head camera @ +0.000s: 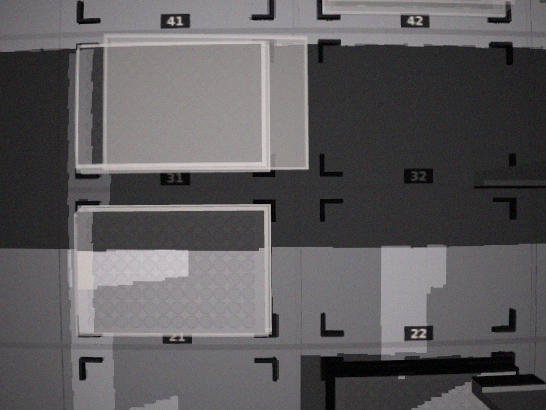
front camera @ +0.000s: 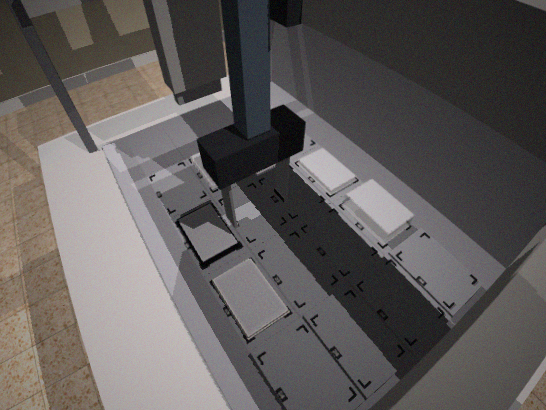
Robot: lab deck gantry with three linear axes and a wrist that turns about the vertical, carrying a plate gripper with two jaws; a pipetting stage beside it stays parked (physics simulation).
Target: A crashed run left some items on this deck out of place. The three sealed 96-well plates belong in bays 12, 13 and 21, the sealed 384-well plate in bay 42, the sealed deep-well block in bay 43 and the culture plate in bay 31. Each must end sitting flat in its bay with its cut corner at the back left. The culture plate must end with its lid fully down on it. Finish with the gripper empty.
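Places are measured from the robot's base along level axes (x left, y back, z up), in centimetres.
Where they show: gripper, between the fingertips: (head camera: pixel 504 282) (front camera: pixel 257 208); robot's base, origin of its link: (front camera: pixel 151 177).
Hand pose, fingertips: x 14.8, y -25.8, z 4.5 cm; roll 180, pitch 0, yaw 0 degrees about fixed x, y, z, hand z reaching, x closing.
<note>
Things, the pixels of their top centre, and the offset from my fingertips.
- culture plate, centre of its top: (head camera: pixel 168 103) dx +10.9, dy +19.4, dz -3.0 cm
- sealed 96-well plate, centre of its top: (head camera: pixel 169 272) (front camera: pixel 215 163) dx +0.2, dy +19.4, dz -3.0 cm
- black-framed plate, centre of its top: (front camera: pixel 206 230) dx -10.5, dy +3.0, dz -3.0 cm
- sealed plate, centre of its top: (front camera: pixel 249 294) dx -10.5, dy -13.4, dz -3.0 cm
- 384-well plate, centre of its top: (front camera: pixel 326 167) dx +21.6, dy +3.0, dz -3.0 cm
- deep-well block, centre of its top: (front camera: pixel 379 204) dx +21.7, dy -13.4, dz -0.3 cm
My gripper (front camera: pixel 260 213) (head camera: pixel 512 280) is open and empty, low over the bay 22 area, with its jaws wide apart. The culture plate (head camera: pixel 85 110) is in bay 31. Its lid (head camera: pixel 289 105) lies shifted to the right, past the plate's right edge, leaving a left strip uncovered. A sealed 96-well plate (head camera: pixel 172 300) (front camera: pixel 198 161) is in bay 21, partly behind the gripper head in the front view. A black-framed plate (front camera: pixel 210 237) (head camera: pixel 370 367) is in bay 12. Another sealed plate (front camera: pixel 250 297) is in bay 13. The 384-well plate (front camera: pixel 327 169) (head camera: pixel 415 7) is at bay 42, and the deep-well block (front camera: pixel 380 206) is at bay 43.
The parked pipetting stage (front camera: pixel 187 45) hangs at the back left. A low clear wall (front camera: pixel 150 220) runs along the deck's front side. A dark post (front camera: pixel 57 75) stands at the left. A dark shadow band crosses the middle bays.
</note>
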